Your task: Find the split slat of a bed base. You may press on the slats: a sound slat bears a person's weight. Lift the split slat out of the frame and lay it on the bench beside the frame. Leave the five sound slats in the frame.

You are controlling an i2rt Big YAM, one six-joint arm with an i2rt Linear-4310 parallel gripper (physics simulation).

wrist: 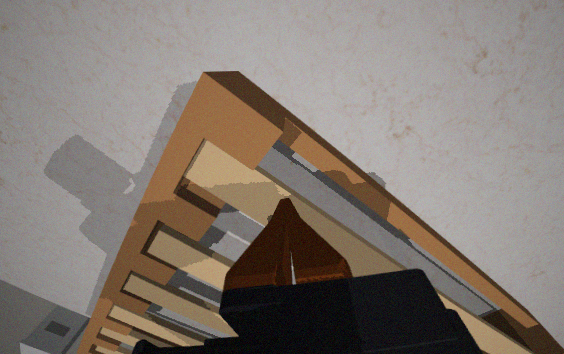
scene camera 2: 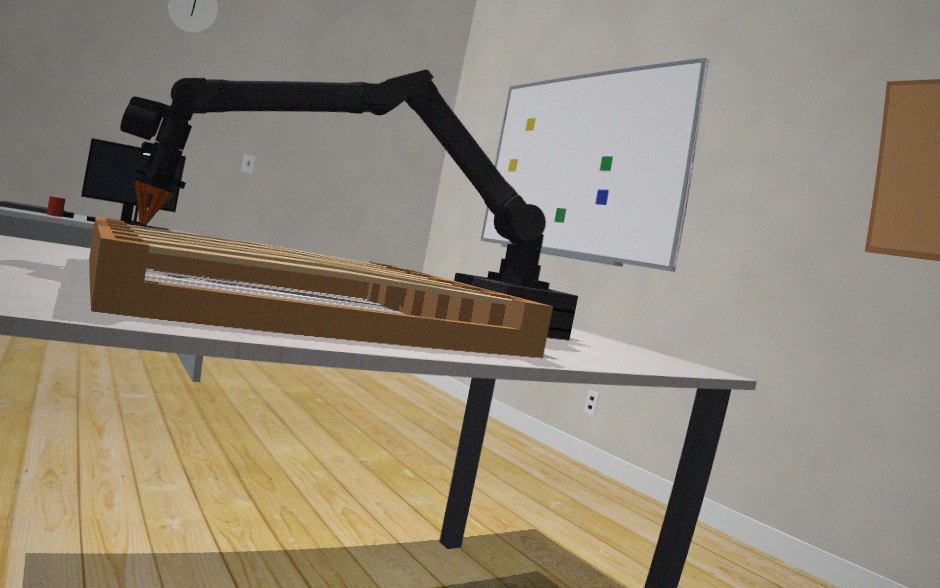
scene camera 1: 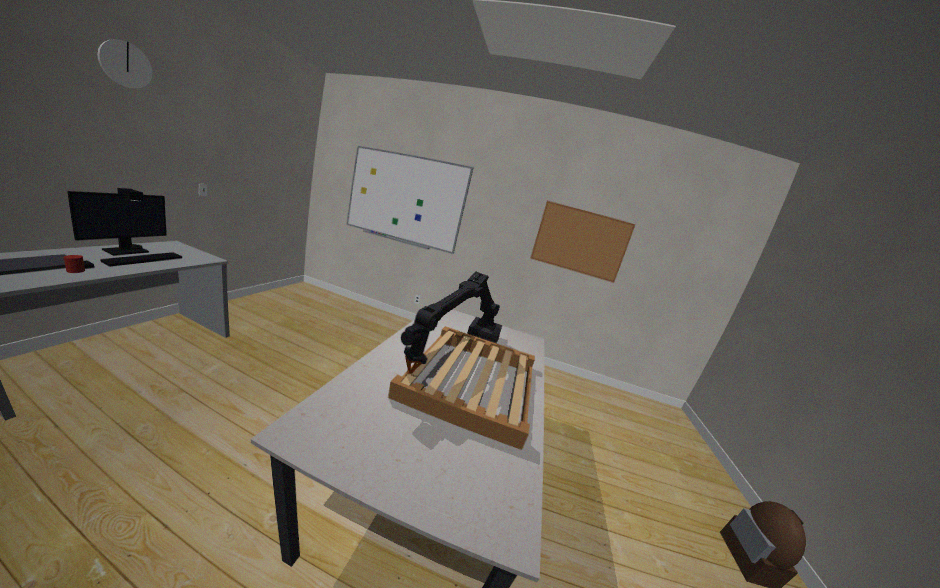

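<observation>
The wooden bed frame (scene camera 1: 457, 414) (scene camera 2: 311, 332) (wrist: 235, 112) lies on the bench (scene camera 1: 388, 471) (scene camera 2: 644, 360) (wrist: 400, 75) with its slats across it. The end slat (scene camera 1: 438, 344) (wrist: 220, 172) on the left in scene camera 1 lies in its notch at the near end. The second slat (scene camera 1: 450, 364) (wrist: 190, 254) lies beside it. No crack shows on the visible parts. My gripper (scene camera 1: 410, 370) (scene camera 2: 144, 223) (wrist: 285, 204) is shut and empty, pointing down over the end slat near its front end. Its tips are at or just above the wood; contact cannot be told. They hide part of this slat.
The arm's base (scene camera 1: 484, 328) (scene camera 2: 519, 284) stands on the bench behind the frame. The bench top extends in front of the frame and to its left in scene camera 1. A separate desk (scene camera 1: 201, 257) with a monitor (scene camera 1: 117, 216) and a red mug (scene camera 1: 74, 263) stands far left.
</observation>
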